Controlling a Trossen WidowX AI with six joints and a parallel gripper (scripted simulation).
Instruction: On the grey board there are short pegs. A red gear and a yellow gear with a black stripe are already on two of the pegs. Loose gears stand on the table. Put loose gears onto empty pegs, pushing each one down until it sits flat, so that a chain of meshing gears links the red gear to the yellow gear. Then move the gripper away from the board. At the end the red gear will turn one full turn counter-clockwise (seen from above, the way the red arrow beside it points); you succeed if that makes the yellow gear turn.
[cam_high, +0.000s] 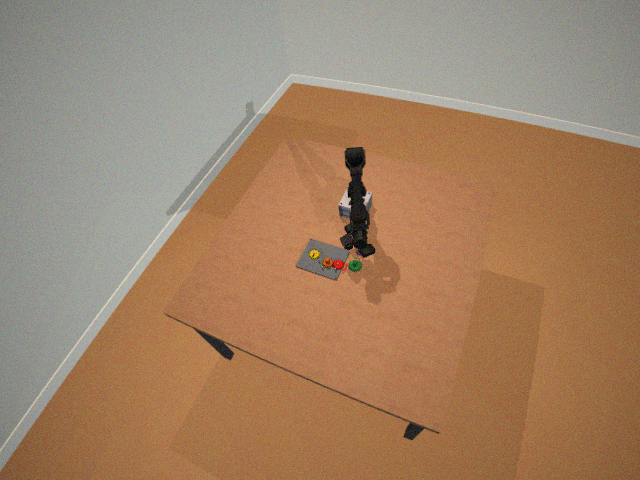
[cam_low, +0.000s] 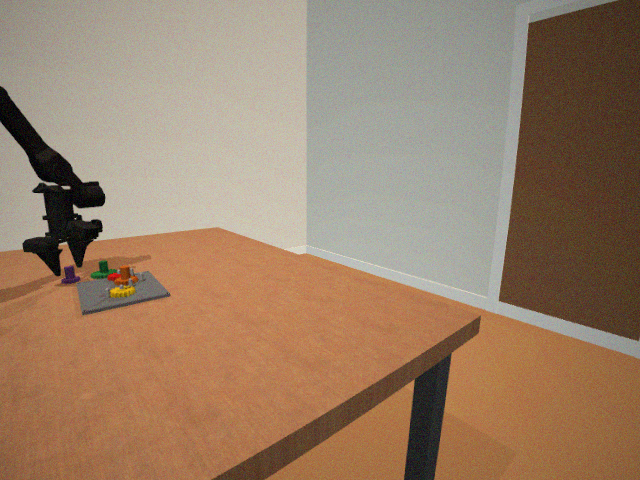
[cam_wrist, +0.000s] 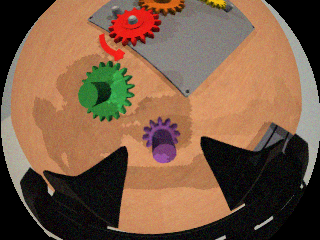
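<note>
Now: gripper tip 12 cm short of the orange gear and 11 cm to the left of it. From my gripper tip the other things lie so: red arrow 11 cm ahead, 3 cm to the right, 2 cm below; green gear 8 cm ahead, 1 cm to the left, 1 cm below; purple gear 1 cm below.
</note>
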